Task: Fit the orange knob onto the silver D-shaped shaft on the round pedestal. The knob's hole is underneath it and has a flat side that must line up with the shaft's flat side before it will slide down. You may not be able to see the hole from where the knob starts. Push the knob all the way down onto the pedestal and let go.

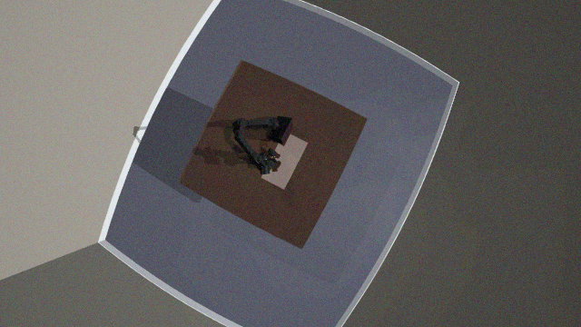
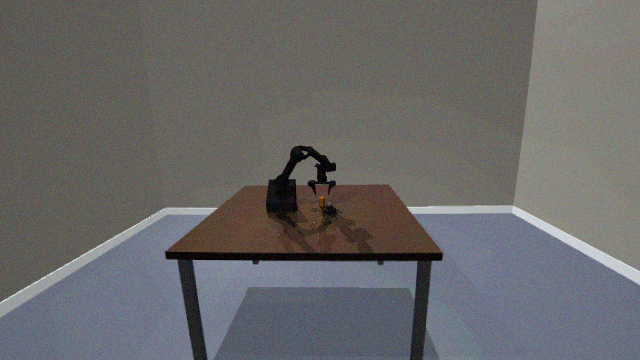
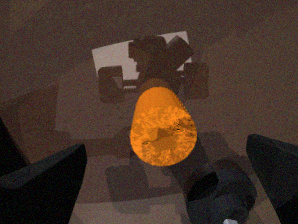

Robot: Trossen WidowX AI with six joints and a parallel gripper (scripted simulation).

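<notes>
My gripper tip is now 30 mm above the orange knob. Round my gripper tip: dark round pedestal 50 mm ahead, 120 mm to the right, 50 mm below.
</notes>
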